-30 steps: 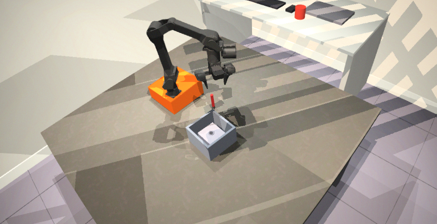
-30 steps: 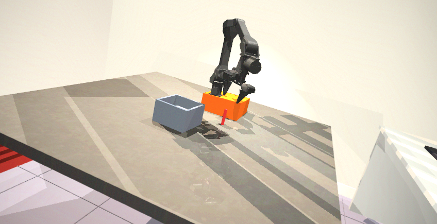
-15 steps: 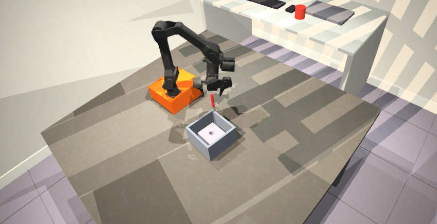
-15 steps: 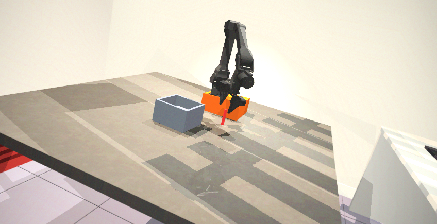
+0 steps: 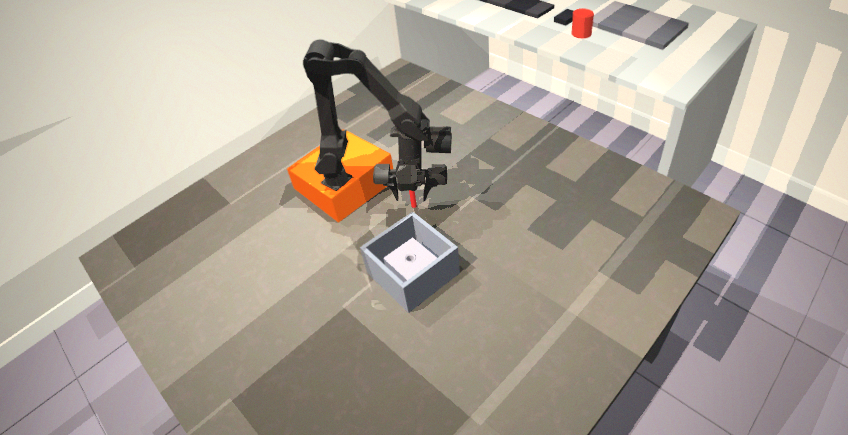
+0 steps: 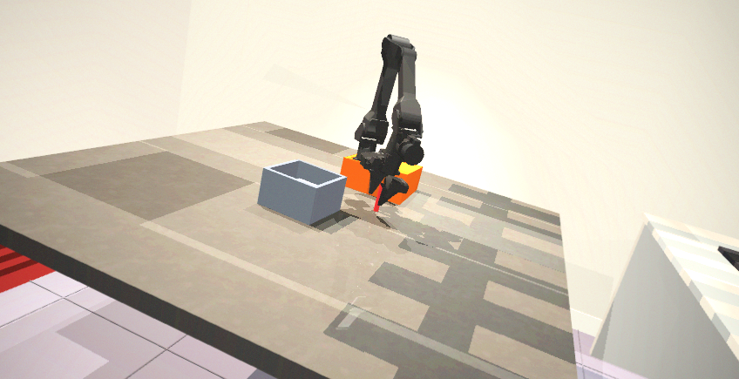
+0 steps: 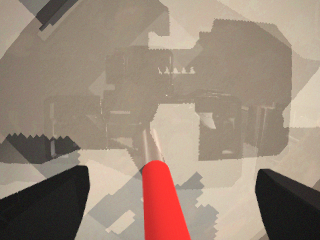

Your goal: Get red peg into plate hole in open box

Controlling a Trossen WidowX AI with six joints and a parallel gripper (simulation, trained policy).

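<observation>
Right now my gripper tip is 170 mm to the left of the grey box, 140 mm short of it and 10 mm above it. From my gripper tip the other things lie so: red peg 10 mm to the left, 10 mm above.
</observation>
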